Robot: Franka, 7 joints.
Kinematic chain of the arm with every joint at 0, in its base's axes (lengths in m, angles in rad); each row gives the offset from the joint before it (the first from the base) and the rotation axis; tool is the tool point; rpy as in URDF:
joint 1: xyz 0 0 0.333 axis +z
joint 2: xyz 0 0 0 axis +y
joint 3: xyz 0 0 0.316 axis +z
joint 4: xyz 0.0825 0 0 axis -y
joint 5: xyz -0.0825 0 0.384 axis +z
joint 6: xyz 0 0 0 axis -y
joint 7: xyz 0.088 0 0 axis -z
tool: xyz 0 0 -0.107 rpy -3.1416 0 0
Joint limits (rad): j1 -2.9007..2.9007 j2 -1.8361..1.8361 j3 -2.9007..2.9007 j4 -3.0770..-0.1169 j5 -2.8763..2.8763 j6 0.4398..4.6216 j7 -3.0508..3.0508
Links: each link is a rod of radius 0.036 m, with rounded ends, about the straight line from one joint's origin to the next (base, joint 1, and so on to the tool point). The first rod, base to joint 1, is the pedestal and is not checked.
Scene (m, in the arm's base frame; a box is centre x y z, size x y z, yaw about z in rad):
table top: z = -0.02
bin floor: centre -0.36 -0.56 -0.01 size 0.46 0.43 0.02 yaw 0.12
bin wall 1: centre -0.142 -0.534 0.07 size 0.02 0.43 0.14 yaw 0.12
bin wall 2: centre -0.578 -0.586 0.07 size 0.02 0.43 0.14 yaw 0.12
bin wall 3: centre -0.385 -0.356 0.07 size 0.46 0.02 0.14 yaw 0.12
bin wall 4: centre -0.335 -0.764 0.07 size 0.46 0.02 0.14 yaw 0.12
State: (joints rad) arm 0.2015 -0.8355 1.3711 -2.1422 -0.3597 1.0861 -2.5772
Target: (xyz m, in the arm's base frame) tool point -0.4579 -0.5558 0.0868
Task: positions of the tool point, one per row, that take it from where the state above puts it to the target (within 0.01 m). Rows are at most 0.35 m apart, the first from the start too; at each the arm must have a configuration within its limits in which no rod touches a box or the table.
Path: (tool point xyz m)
1: -0.2601 0.3876 0.4520
2: -0.4766 0.2582 0.4210
3: -0.6108 0.0168 0.3767
4: -0.6091 -0.2803 0.3274
5: -0.4579 -0.5558 0.2837
6: -0.4579 -0.5558 0.0868

